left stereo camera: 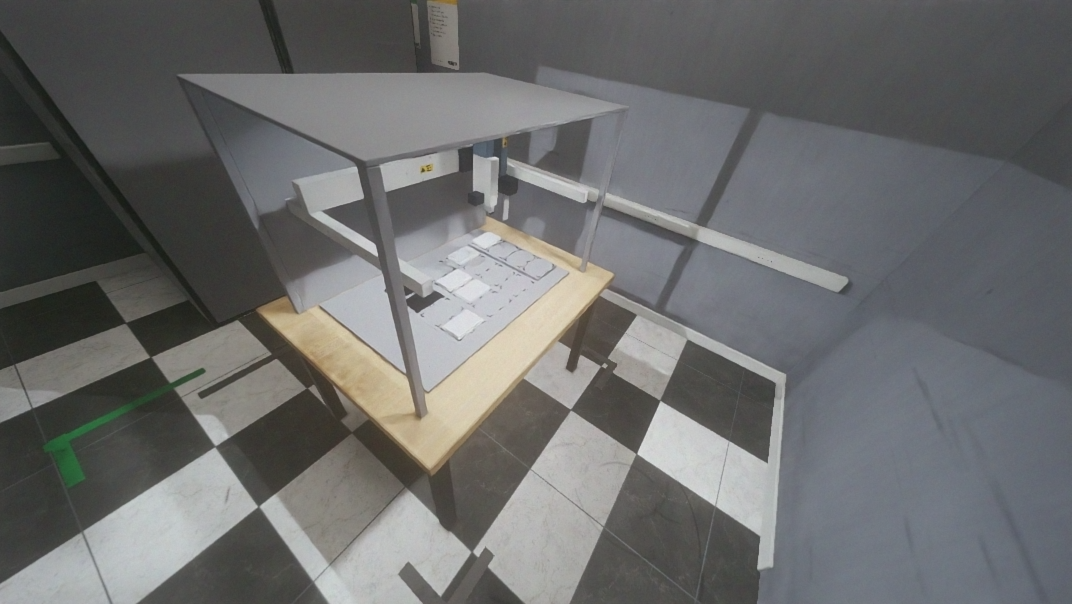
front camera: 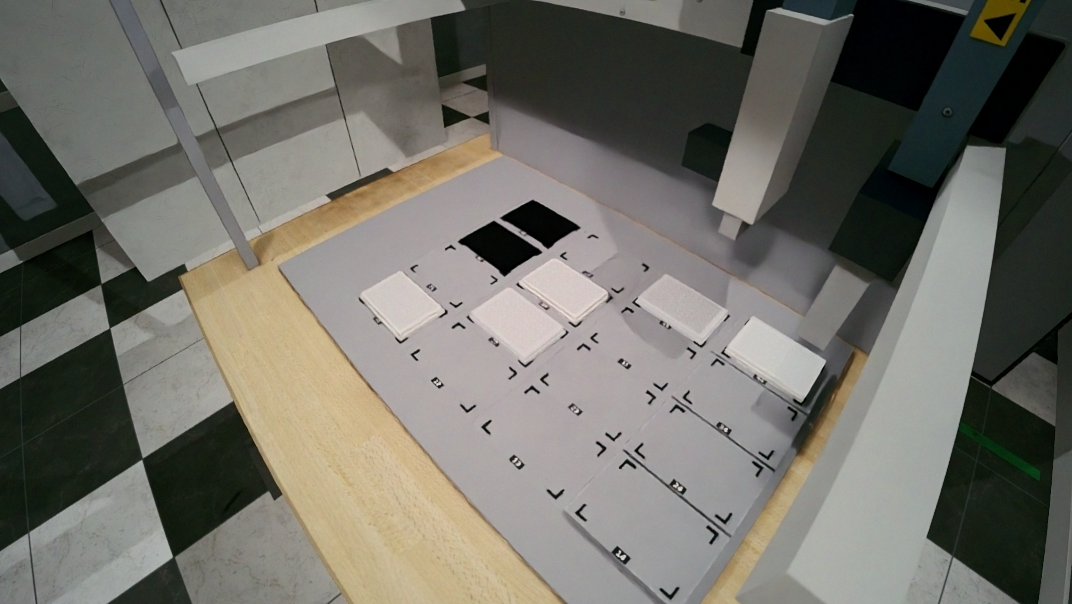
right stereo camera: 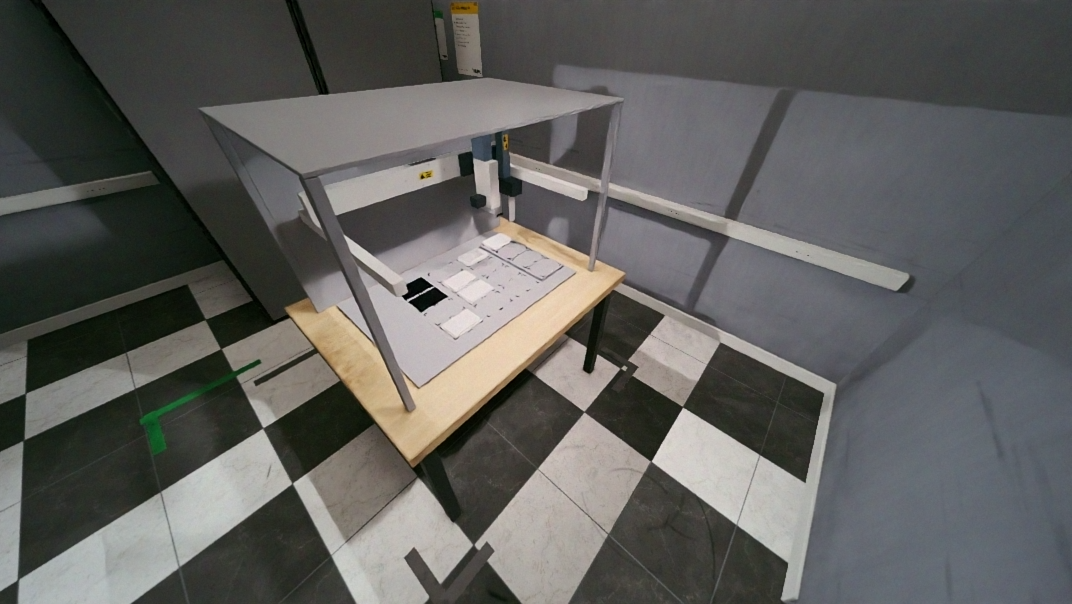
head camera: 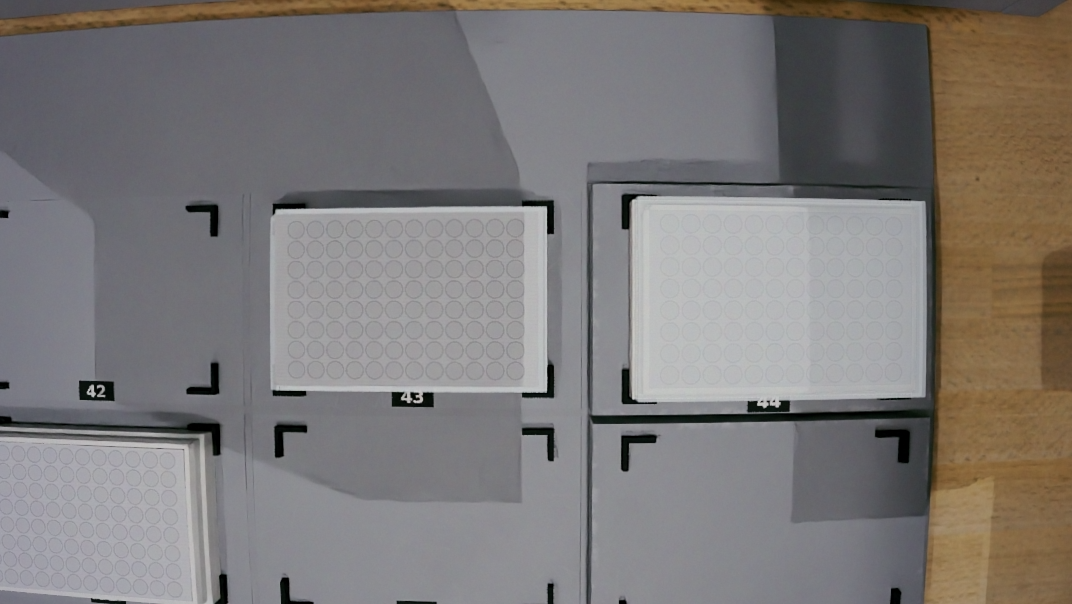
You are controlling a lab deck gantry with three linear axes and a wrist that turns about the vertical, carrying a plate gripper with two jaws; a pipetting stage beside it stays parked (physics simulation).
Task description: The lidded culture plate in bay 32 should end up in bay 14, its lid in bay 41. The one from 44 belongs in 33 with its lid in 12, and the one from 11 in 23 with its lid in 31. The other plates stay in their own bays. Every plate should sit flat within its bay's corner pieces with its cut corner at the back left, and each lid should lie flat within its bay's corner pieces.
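Places are measured from the robot's base along level axes (x ahead, y left, z up), in centimetres.
Where they show: gripper, fingertip midpoint: (left stereo camera: 497, 216) (front camera: 822, 320) (right stereo camera: 505, 217); robot's base at its link origin: (left stereo camera: 459, 340) (front camera: 360, 299) (right stereo camera: 455, 339).
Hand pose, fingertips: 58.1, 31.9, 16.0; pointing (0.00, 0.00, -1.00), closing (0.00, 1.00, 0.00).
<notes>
Each offset is from my fingertips to the top centre of the thing, as dx, dy, dz. "*": to the spot under its first point.
My gripper (front camera: 825, 330) (right stereo camera: 512, 216) hangs high at the back right, near bay 44. It looks open, holds nothing visible, and shows one jaw; the other is hidden. A white plate {-2.5, +4.5, -12.9} (front camera: 776, 356) (head camera: 776, 300) sits in bay 44, its well circles faint. White plates also stand in bay 11 {* -50.8, -27.8, -14.6} (front camera: 401, 303) and bay 32 {* -34.9, -6.8, -14.5} (front camera: 563, 288) (head camera: 90, 517). One flat black lid {-51.7, -6.2, -15.2} (front camera: 500, 246) lies in bay 31, another black lid {-51.7, +4.5, -15.2} (front camera: 540, 222) in bay 41. Bays 14, 23, 33 and 12 hold no plate or lid.
Other white plates stand in bay 22 {* -34.7, -17.2, -14.5} (front camera: 517, 322) and bay 43 {* -18.9, +3.6, -14.5} (front camera: 680, 306) (head camera: 408, 300). The white pipetting stage (front camera: 780, 112) stands left of my gripper in the front view. A white side rail (front camera: 900, 375) runs along the right. Bays 14, 24, 34 and 44 are on raised panels.
</notes>
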